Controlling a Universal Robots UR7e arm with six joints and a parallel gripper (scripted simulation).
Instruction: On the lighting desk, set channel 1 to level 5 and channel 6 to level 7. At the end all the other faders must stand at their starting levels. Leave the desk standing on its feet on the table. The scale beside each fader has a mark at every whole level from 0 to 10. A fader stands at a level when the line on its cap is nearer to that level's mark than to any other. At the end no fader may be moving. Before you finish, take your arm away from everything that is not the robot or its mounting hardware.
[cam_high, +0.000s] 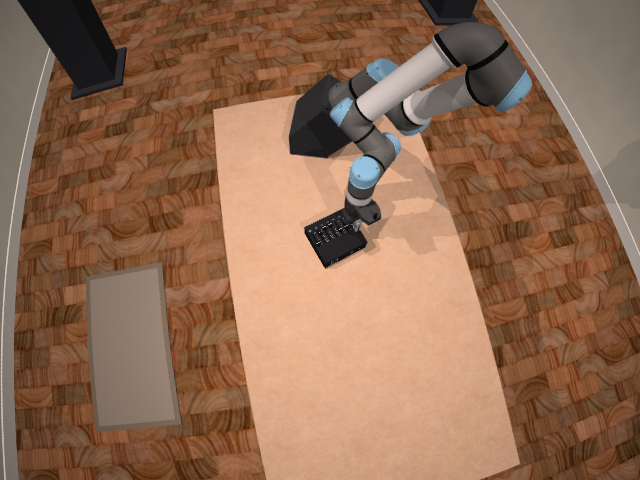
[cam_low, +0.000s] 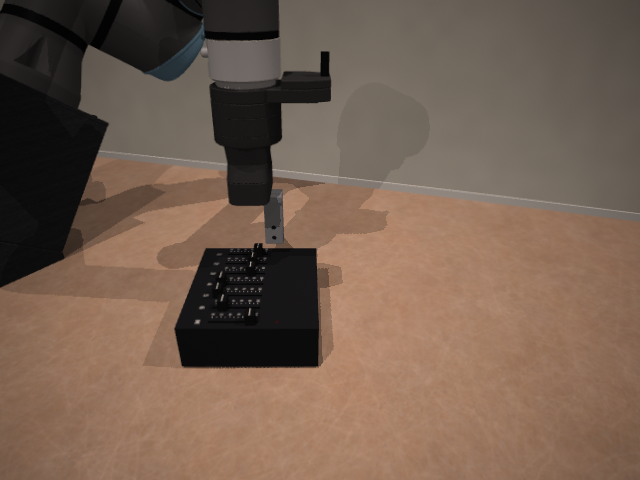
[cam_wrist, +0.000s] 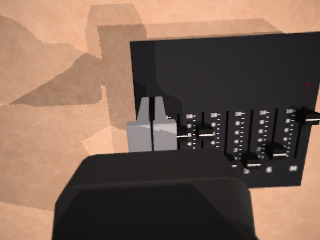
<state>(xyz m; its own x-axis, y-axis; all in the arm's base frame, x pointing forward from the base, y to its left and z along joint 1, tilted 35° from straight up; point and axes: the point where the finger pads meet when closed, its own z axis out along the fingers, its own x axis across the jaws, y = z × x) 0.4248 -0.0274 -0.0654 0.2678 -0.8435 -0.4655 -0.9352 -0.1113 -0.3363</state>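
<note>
My gripper is now 30 mm above the channel 1 fader cap, 20 mm past it and 10 mm to the left of it. Round my hand: channel 2 fader cap (30 mm to the right, 30 mm below, 20 mm behind); then channel 4 fader cap (80 mm to the right, 40 mm behind, 30 mm below); then channel 3 fader cap (50 mm to the right, 30 mm below, 10 mm behind).
</note>
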